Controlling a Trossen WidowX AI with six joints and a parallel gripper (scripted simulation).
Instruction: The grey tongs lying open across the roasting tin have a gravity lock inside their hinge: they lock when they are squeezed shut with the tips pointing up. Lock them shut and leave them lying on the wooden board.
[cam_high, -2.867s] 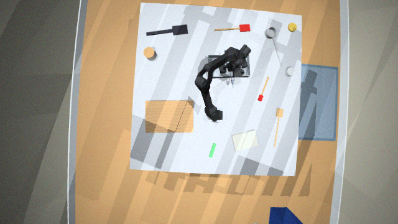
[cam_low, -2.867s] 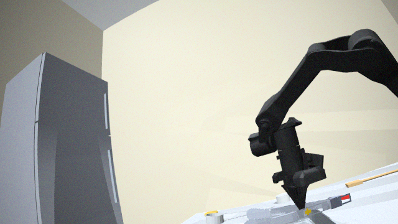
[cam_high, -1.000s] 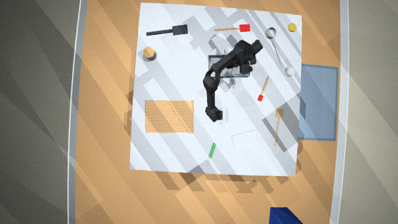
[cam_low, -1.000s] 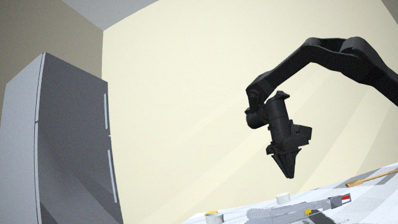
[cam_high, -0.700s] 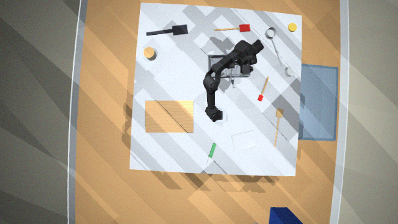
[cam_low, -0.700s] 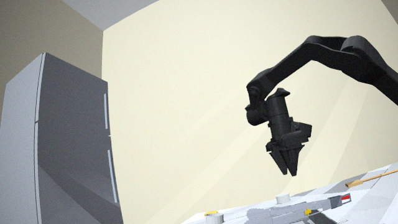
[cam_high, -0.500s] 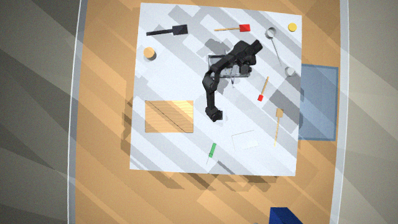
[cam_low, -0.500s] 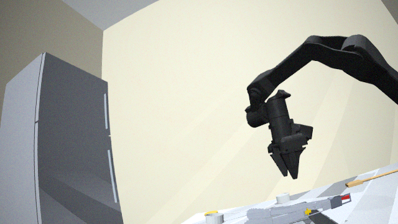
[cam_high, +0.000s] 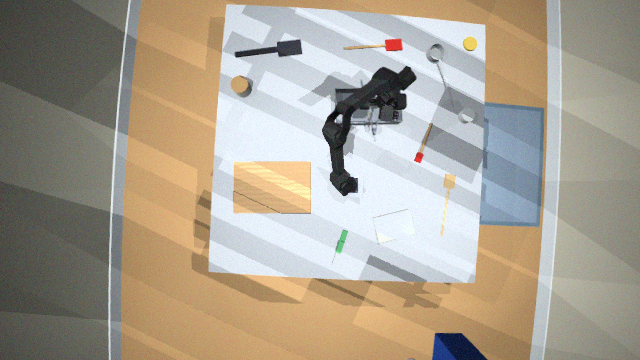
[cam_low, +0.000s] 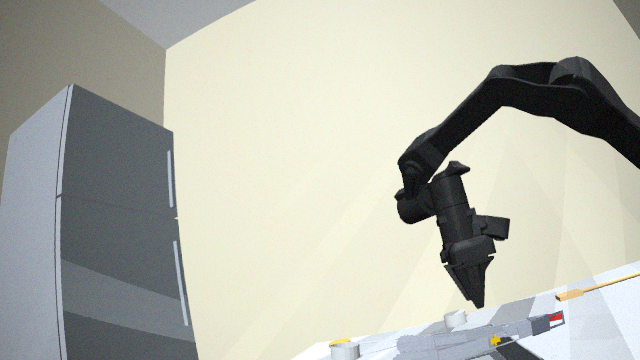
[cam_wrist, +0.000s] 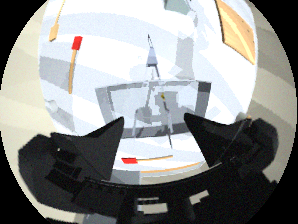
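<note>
Right now the roasting tin is 30 mm ahead of my gripper tip, 20 mm to the left of it and 100 mm below it. Also, from my gripper tip: cream block (530 mm behind, 110 mm to the right, 120 mm below); then red spatula (340 mm ahead, 40 mm to the right, 120 mm below); then black spatula (310 mm ahead, 470 mm to the left, 130 mm below).
</note>
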